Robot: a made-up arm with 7 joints.
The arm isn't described. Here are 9 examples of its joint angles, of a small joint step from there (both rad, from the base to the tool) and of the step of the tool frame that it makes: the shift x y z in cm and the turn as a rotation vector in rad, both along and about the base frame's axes.
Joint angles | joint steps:
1: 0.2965 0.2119 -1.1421 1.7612 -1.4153 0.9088 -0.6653 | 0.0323 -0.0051 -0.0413 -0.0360 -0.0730 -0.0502 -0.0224
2: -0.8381 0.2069 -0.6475 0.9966 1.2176 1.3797 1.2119 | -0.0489 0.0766 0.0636 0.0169 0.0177 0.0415 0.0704
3: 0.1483 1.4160 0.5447 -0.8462 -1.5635 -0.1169 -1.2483 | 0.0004 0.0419 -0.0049 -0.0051 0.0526 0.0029 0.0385
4: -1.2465 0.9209 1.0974 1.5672 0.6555 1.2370 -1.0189 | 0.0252 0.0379 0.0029 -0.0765 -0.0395 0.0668 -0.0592
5: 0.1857 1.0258 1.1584 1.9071 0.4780 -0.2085 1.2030 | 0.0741 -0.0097 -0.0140 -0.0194 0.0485 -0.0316 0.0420
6: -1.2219 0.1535 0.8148 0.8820 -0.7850 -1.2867 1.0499 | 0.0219 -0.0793 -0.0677 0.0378 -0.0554 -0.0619 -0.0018
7: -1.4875 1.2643 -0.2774 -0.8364 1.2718 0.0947 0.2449 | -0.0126 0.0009 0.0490 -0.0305 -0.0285 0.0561 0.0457
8: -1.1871 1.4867 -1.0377 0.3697 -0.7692 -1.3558 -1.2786 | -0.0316 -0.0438 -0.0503 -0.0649 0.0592 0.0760 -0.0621
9: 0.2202 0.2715 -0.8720 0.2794 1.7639 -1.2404 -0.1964 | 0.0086 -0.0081 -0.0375 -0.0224 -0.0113 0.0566 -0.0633
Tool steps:
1: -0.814 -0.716 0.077 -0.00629 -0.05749 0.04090
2: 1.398 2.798 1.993 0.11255 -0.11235 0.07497
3: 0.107 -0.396 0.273 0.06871 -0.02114 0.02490
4: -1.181 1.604 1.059 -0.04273 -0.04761 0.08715
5: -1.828 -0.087 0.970 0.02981 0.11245 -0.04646
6: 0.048 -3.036 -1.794 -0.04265 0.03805 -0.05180
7: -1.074 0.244 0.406 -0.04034 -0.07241 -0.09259
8: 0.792 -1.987 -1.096 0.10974 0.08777 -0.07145
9: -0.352 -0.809 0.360 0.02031 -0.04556 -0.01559
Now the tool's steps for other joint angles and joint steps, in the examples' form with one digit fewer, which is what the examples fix.
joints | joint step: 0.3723 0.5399 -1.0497 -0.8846 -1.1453 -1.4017 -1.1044 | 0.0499 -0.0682 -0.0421 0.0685 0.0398 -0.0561 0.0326
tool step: -1.22 -1.19 -0.64 -0.0207 0.0914 0.0601
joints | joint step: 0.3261 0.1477 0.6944 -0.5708 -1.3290 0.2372 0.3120 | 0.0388 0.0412 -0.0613 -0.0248 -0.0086 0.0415 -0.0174
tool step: 0.09 -0.57 0.12 0.0030 0.0437 -0.1178
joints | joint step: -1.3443 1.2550 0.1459 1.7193 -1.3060 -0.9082 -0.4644 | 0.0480 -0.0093 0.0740 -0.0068 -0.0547 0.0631 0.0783
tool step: -0.13 0.20 -1.28 -0.1630 -0.0780 0.0052
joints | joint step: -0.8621 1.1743 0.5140 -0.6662 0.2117 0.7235 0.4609 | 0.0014 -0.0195 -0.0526 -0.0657 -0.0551 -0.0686 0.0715
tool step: 0.19 -1.53 -0.77 0.0833 -0.0463 -0.1098
